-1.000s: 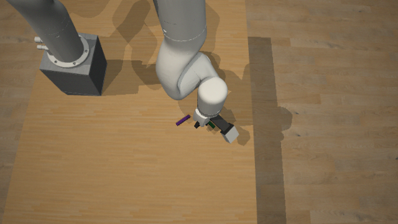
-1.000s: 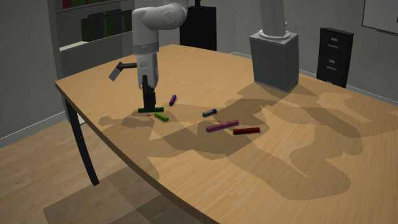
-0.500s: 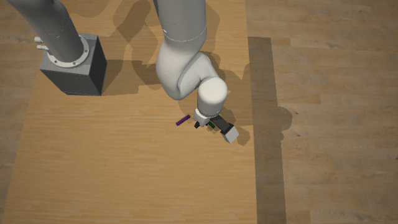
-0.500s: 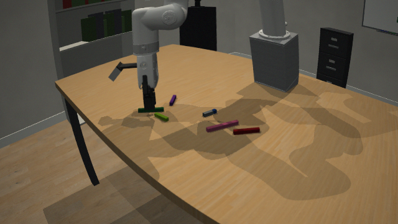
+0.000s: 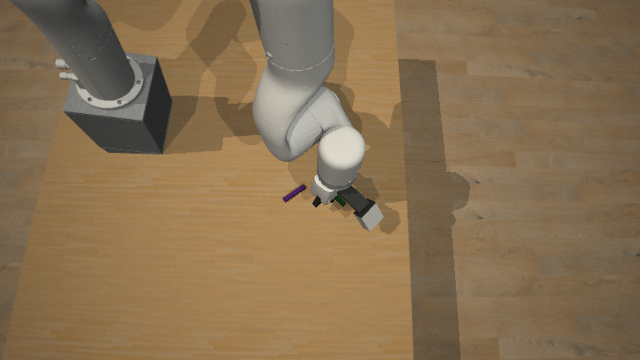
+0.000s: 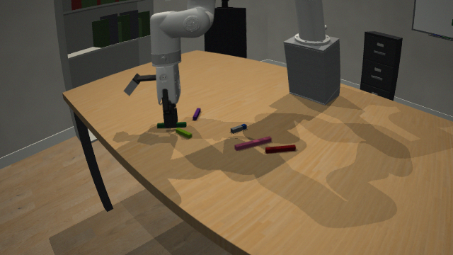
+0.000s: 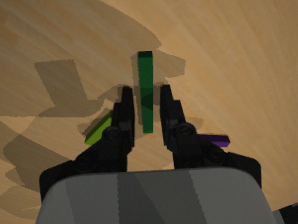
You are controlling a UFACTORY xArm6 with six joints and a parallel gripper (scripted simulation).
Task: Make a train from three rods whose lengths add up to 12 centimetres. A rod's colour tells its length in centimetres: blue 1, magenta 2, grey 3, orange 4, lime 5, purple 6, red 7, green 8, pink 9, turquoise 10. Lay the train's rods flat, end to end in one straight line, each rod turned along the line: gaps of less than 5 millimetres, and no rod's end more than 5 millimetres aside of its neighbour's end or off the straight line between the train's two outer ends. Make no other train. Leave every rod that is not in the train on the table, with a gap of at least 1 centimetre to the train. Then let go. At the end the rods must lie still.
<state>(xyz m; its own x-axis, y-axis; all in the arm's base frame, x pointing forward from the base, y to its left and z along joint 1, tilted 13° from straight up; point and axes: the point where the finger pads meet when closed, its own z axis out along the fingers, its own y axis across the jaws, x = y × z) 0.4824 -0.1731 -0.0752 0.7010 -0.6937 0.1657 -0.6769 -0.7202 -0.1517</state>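
The green rod lies 20 mm below my hand. Also, from my hand: purple rod (90 mm behind, 20 mm below); grey rod (90 mm behind, 140 mm to the left, 20 mm below); lime rod (10 mm ahead, 60 mm to the left, 20 mm below).
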